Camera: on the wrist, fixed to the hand. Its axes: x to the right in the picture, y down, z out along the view.
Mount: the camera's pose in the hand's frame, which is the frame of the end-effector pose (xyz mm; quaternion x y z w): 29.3 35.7 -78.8 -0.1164 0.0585 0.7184 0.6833
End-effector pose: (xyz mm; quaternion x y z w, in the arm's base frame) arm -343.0 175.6 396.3 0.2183 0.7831 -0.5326 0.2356
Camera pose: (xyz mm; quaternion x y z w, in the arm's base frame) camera -355.8 264.1 377.9 0.7155 0.4540 -0.0907 0.5232
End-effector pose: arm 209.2 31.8 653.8 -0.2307 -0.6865 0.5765 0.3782
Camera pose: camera 249.0 110.7 630.6 0.7286 0.3484 -0.5723 0.1424
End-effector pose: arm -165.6 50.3 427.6 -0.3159 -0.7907 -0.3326 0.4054
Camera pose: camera -118.0 16.1 497.6 -0.8116 -0.2509 -0.0465 0.5255
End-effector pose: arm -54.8 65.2 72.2 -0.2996 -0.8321 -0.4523 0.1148
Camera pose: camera -62.9 26.7 154.6 -0.7895 -0.2940 -0.3410 0.4172
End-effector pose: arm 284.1 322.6 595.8 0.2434 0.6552 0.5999 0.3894
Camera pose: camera 198.6 304.4 622.4 -0.5566 -0.2258 -0.7802 0.1749
